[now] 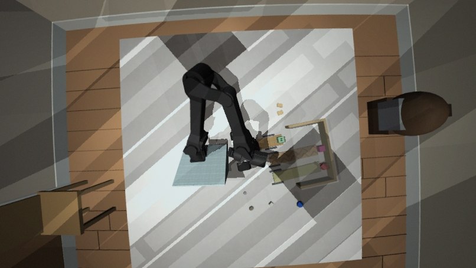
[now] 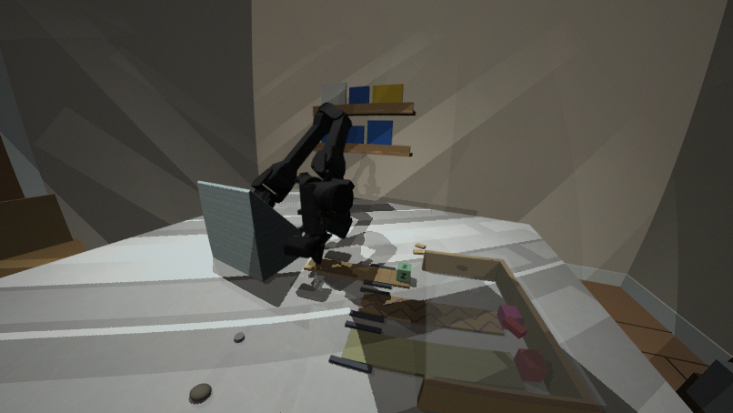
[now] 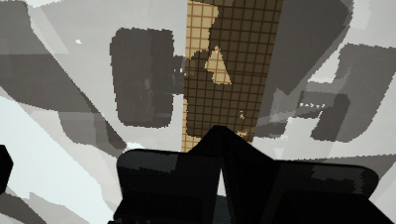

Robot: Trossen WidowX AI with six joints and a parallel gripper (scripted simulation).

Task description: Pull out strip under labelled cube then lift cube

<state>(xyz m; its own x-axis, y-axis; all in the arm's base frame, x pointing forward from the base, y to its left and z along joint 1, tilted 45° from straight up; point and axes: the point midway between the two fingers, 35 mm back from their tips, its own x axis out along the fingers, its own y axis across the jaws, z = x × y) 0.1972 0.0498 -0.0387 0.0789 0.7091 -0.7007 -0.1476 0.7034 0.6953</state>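
My gripper tip is now 10 cm short of the tan checked strip and 1 cm to the right of it. From my gripper tip the other things lie so: blue ball 32 cm to the right, 29 cm ahead; green labelled cube 21 cm ahead, 3 cm to the left, 2 cm above; pebble 32 cm to the right, 3 cm ahead.
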